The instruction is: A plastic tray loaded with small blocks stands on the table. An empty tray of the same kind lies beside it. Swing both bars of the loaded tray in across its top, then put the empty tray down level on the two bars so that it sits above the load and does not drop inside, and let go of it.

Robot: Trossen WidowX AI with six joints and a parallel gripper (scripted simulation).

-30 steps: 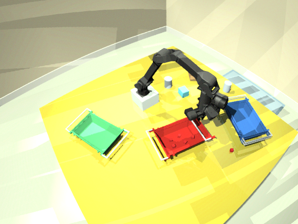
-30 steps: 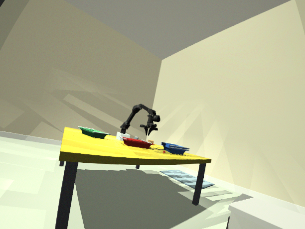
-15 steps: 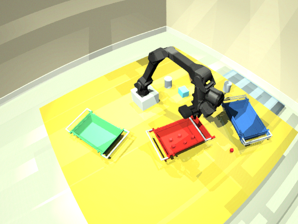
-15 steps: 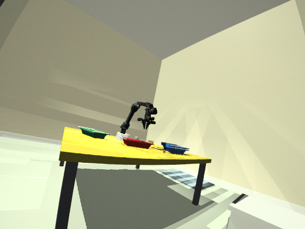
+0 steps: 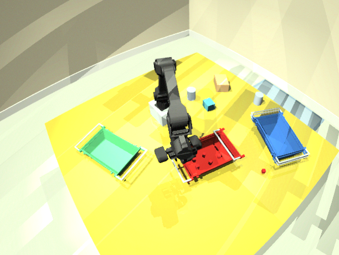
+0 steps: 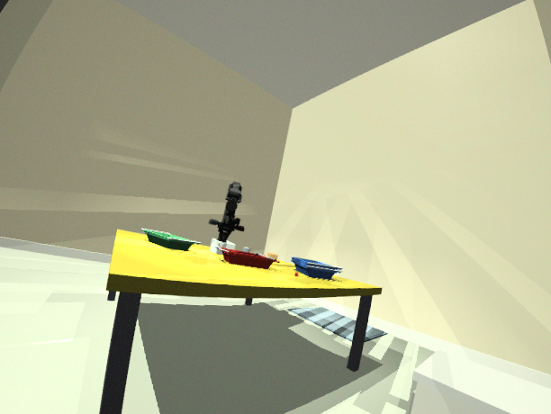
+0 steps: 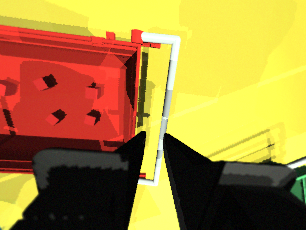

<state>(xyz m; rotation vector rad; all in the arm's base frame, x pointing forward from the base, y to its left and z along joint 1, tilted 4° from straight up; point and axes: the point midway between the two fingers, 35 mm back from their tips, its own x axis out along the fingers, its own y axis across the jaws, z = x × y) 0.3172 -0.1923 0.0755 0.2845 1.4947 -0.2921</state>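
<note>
Right now the green tray is 30 cm behind my gripper tip, 18 cm to the right of it and 6 cm below it. From my gripper tip the other things lie so: brown box (65 cm to the left, 26 cm behind, 7 cm below); red block (30 cm ahead, 28 cm to the left, 9 cm below); cyan cube (43 cm to the left, 18 cm behind, 8 cm below).
</note>
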